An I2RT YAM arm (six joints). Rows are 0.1 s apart.
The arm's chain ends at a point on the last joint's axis. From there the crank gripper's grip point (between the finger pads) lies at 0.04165 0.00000 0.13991 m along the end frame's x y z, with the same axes.
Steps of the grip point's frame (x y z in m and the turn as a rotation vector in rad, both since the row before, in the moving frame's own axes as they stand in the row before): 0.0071 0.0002 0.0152 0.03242 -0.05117 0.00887; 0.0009 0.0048 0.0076 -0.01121 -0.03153 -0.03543; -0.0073 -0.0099 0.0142 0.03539 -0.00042 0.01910; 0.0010 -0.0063 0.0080 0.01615 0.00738 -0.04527; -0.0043 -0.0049 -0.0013 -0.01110 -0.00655 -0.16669; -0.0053 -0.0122 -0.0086 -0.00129 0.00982 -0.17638; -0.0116 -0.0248 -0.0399 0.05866 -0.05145 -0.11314; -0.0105 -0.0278 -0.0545 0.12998 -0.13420 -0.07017; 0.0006 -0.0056 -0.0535 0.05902 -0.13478 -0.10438; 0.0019 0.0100 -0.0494 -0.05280 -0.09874 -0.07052; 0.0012 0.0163 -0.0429 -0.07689 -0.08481 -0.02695; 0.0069 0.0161 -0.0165 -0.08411 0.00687 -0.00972
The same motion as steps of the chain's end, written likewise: 0.0143 0.0044 0.0133 0.03242 -0.05117 0.00887; 0.0053 0.0046 0.0064 -0.01121 -0.03153 -0.03543; -0.0073 -0.0057 0.0143 0.03539 -0.00042 0.01910; 0.0001 -0.0021 0.0083 0.01615 0.00738 -0.04527; -0.0029 0.0004 -0.0016 -0.01110 -0.00655 -0.16669; -0.0060 -0.0050 -0.0082 -0.00129 0.00982 -0.17638; -0.0036 -0.0123 -0.0415 0.05866 -0.05145 -0.11314; 0.0093 -0.0071 -0.0574 0.12998 -0.13420 -0.07017; 0.0204 0.0061 -0.0574 0.05902 -0.13478 -0.10438; 0.0157 0.0050 -0.0527 -0.05280 -0.09874 -0.07052; 0.0131 0.0064 -0.0456 -0.07689 -0.08481 -0.02695; 0.0059 0.0048 -0.0157 -0.08411 0.00687 -0.00972
